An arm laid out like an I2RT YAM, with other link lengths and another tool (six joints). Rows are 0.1 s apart.
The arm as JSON. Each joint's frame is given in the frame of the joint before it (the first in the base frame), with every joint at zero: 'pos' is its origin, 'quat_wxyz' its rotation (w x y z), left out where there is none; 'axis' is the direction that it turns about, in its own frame. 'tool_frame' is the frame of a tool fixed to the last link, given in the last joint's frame.
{
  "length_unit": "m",
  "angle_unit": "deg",
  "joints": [
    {
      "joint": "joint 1",
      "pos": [
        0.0,
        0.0,
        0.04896
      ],
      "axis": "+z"
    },
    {
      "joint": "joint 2",
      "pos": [
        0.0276,
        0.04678,
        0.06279
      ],
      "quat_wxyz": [
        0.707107,
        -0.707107,
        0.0,
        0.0
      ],
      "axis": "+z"
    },
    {
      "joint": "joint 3",
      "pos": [
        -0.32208,
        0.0,
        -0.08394
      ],
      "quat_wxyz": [
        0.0,
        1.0,
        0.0,
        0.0
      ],
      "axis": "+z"
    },
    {
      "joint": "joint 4",
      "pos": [
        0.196,
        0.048,
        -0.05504
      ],
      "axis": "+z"
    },
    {
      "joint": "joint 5",
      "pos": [
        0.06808,
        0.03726,
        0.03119
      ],
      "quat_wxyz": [
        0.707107,
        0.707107,
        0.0,
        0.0
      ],
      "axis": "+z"
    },
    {
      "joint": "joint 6",
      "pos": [
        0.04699,
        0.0,
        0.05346
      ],
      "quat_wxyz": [
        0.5,
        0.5,
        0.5,
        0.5
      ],
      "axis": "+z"
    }
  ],
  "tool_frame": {
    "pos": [
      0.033,
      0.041,
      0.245
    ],
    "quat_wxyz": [
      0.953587,
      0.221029,
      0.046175,
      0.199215
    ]
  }
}
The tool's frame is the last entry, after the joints.
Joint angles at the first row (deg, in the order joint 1, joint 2, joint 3, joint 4, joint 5, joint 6):
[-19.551 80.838 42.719 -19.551 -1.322 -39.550]
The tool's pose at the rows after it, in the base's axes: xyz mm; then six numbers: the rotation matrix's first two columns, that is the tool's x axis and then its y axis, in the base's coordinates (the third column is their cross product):
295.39 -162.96 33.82 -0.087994 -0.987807 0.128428 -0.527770 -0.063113 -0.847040
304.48 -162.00 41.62 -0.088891 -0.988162 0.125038 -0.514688 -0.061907 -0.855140
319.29 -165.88 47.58 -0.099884 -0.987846 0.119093 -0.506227 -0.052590 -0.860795
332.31 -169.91 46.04 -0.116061 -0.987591 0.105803 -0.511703 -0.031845 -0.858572
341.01 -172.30 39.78 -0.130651 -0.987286 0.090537 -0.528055 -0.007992 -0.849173
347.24 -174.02 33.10 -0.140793 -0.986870 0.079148 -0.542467 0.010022 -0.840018
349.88 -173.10 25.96 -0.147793 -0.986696 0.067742 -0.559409 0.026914 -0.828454
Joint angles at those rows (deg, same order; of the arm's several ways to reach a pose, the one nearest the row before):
[-19.070 79.834 43.309 -20.205 -1.432 -39.309]
[-18.458 80.116 45.234 -21.039 -1.454 -38.632]
[-18.307 82.259 48.270 -21.429 -1.432 -37.781]
[-18.306 85.451 51.090 -21.582 -1.432 -36.600]
[-18.261 88.684 53.516 -22.086 -1.410 -35.419]
[-18.261 91.307 55.243 -22.348 -1.432 -34.610]
[-18.042 93.341 56.488 -22.916 -1.431 -33.779]

